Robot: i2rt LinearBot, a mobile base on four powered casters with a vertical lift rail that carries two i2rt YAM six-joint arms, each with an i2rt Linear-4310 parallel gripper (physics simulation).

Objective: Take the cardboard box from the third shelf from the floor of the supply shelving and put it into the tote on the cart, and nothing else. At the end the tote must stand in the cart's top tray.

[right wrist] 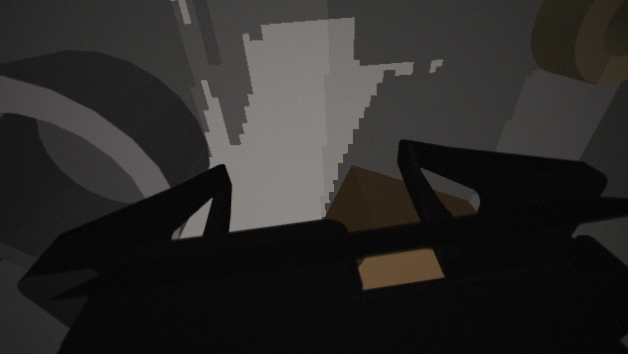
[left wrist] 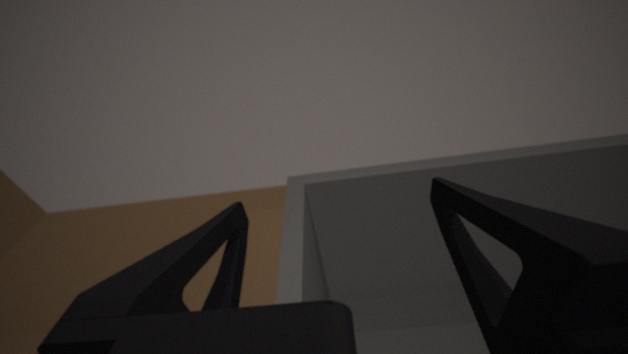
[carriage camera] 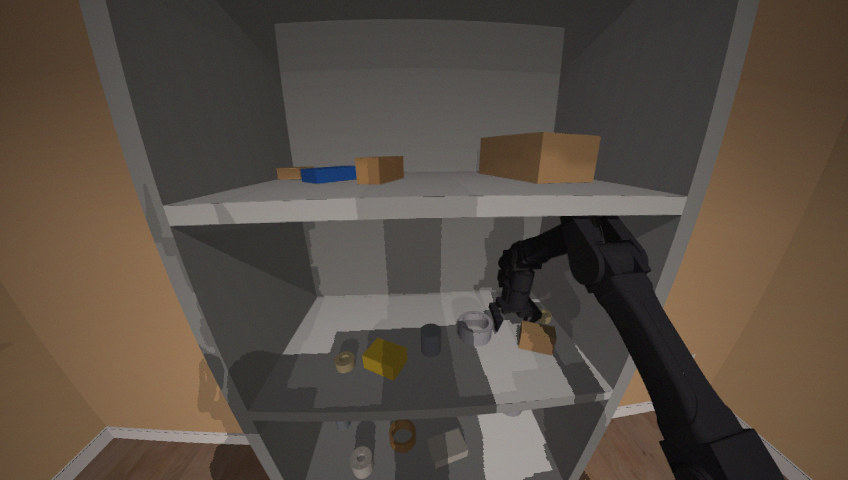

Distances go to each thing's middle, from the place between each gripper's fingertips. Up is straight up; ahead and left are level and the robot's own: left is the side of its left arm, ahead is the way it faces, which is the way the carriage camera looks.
The yellow box (carriage camera: 385,358) lies 520 mm below my left hand, 390 mm ahead of it and 240 mm to the right of it. The rest, counted from my left hand: brown cardboard box (carriage camera: 535,337): 660 mm to the right, 510 mm below, 410 mm ahead.
My right gripper is now 60 mm past the brown cardboard box, 50 mm to the left of it and 10 mm below it. Also, from my right hand: yellow box: 70 mm behind, 370 mm to the left, 10 mm above.
